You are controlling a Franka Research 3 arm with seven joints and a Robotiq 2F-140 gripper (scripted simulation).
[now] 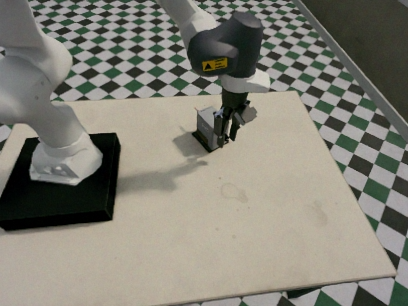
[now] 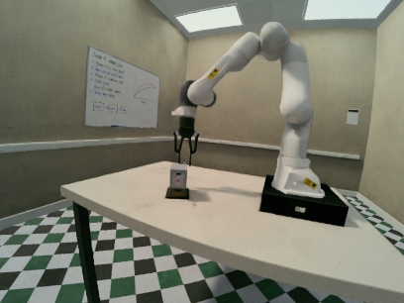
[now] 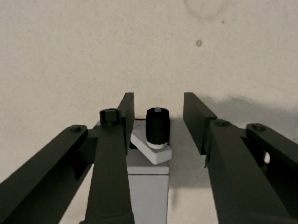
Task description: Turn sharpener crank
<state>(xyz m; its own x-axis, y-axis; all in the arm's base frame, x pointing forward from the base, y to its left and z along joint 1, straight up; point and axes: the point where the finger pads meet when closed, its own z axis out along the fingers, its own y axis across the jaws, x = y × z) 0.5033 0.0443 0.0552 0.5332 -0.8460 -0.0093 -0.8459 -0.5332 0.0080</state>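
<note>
My hand is 10 mm to the right of the black knob, 10 mm past it and 10 mm above it.
</note>
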